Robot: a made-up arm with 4 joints.
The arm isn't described. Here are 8 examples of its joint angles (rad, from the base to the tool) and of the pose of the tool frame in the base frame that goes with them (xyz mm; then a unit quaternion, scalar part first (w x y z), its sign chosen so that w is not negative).
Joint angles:
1: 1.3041 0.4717 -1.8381 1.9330
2: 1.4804 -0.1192 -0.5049 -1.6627
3: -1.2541 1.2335 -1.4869 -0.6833
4: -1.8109 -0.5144 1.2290 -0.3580
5: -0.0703 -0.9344 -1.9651 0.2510
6: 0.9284 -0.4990 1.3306 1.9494
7: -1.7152 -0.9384 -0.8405 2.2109
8: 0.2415 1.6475 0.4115 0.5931
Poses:
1: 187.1 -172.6 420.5 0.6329 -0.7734 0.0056 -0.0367
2: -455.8 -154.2 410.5 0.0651 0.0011 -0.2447 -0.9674
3: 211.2 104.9 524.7 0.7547 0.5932 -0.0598 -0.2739
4: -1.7 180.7 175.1 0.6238 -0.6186 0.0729 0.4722
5: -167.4 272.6 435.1 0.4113 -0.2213 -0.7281 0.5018
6: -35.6 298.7 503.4 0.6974 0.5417 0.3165 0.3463
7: 57.0 48.1 95.0 0.6016 0.4374 0.3095 -0.5925
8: 195.9 -4.5 754.9 0.6737 0.7250 -0.1278 0.0646
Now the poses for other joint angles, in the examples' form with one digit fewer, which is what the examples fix.
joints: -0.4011 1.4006 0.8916 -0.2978
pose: 18 323 472 0.652 0.481 0.568 0.146
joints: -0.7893 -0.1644 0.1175 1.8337
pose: -413 100 330 0.206 -0.076 0.086 0.972
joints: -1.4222 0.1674 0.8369 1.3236
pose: -464 89 502 0.135 0.040 0.408 0.902
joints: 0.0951 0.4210 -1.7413 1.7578
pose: 147 313 444 0.578 -0.577 -0.473 0.331
